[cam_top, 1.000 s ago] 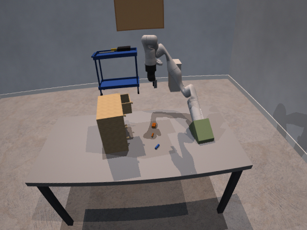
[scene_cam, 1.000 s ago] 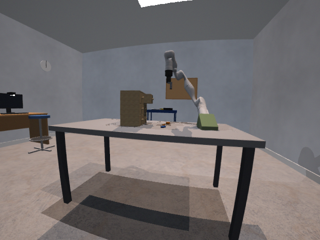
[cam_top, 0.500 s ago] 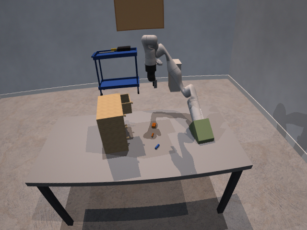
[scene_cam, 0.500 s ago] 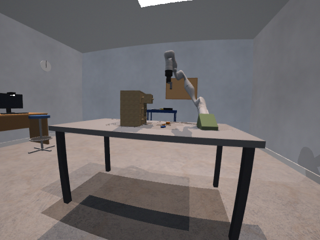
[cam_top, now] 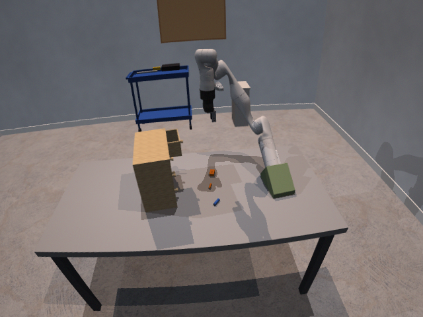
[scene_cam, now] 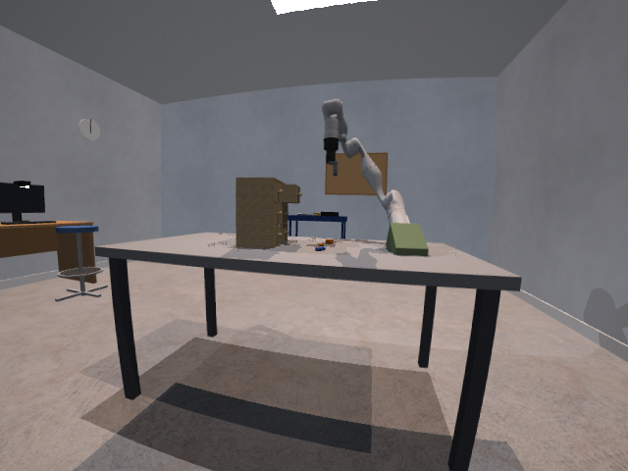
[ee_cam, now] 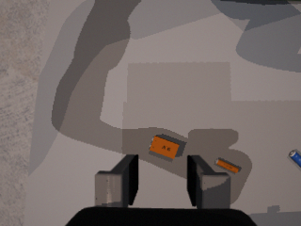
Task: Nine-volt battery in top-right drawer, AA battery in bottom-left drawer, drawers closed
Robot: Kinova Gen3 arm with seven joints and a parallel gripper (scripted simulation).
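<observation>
Right now the orange nine-volt battery is 2 cm ahead of my hand and 36 cm below it. From my hand the other things lie so: blue cylindrical battery: 26 cm to the left, 36 cm below; orange AA battery: 3 cm ahead, 12 cm to the left, 37 cm below.
</observation>
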